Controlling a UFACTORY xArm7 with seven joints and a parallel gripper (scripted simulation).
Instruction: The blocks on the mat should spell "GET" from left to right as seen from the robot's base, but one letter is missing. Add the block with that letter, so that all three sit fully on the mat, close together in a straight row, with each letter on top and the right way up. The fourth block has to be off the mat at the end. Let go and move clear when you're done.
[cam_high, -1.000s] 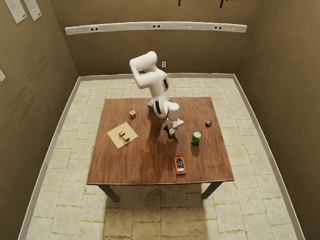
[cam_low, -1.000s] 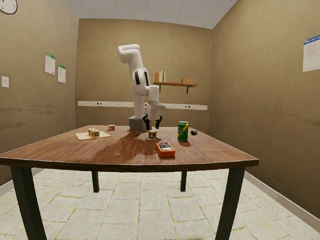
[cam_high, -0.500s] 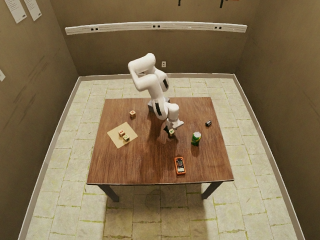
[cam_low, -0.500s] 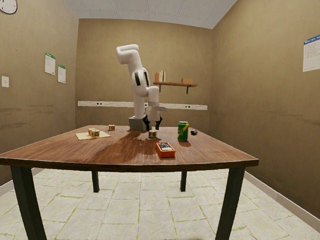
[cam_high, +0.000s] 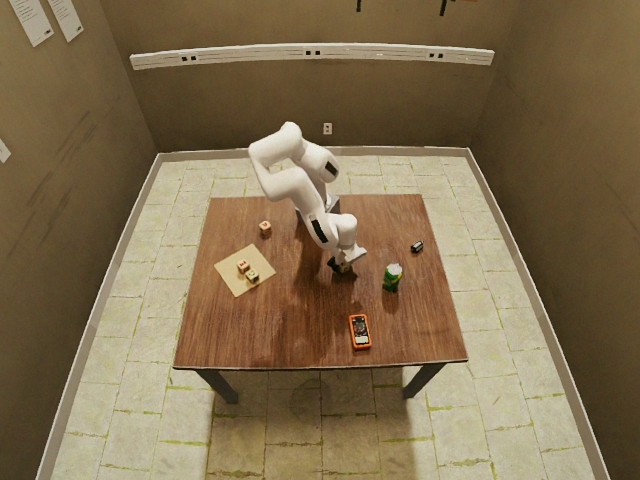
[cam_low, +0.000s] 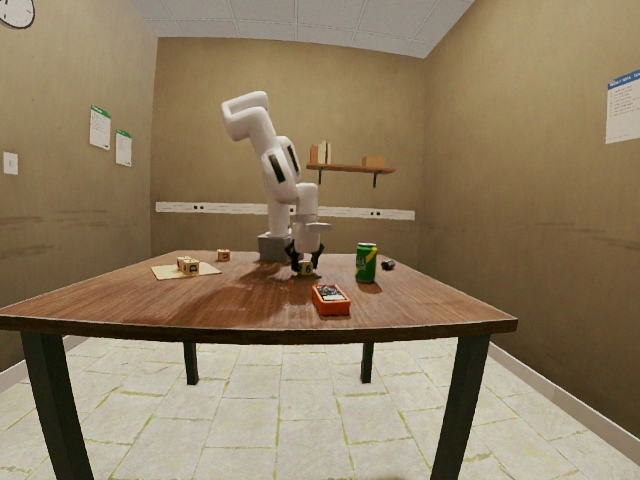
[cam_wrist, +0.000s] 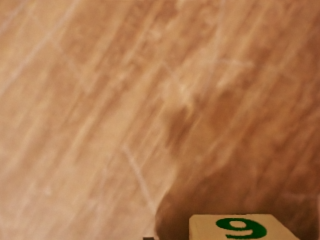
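My hand is 1 cm above the wooden letter block. Also, from my hand: green soda can: 11 cm ahead, 19 cm to the left, 4 cm above; then dark object: 7 cm behind, 36 cm to the left, 1 cm below; then orange device: 31 cm ahead, 2 cm to the left, 1 cm below.
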